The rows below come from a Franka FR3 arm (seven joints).
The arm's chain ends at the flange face. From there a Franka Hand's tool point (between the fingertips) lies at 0.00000 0.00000 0.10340 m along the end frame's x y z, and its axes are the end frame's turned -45 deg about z.
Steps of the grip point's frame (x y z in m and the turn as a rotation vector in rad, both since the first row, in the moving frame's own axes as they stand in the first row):
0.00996, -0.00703, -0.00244, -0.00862, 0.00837, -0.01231
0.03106, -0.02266, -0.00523, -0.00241, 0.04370, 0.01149
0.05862, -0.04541, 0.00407, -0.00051, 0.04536, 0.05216
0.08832, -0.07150, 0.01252, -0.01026, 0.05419, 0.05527
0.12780, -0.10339, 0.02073, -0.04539, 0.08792, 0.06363
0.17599, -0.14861, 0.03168, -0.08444, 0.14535, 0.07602
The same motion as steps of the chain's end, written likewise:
0.00083, -0.01202, -0.00243, -0.00018, 0.01201, -0.01231
0.00255, -0.03499, -0.00513, 0.02920, 0.03260, 0.01149
0.00590, -0.07037, 0.00418, 0.03171, 0.03243, 0.05216
0.00710, -0.10993, 0.01268, 0.03106, 0.04557, 0.05527
0.00744, -0.16068, 0.02124, 0.03007, 0.09426, 0.06363
0.00249, -0.22574, 0.03314, 0.04307, 0.16249, 0.07602

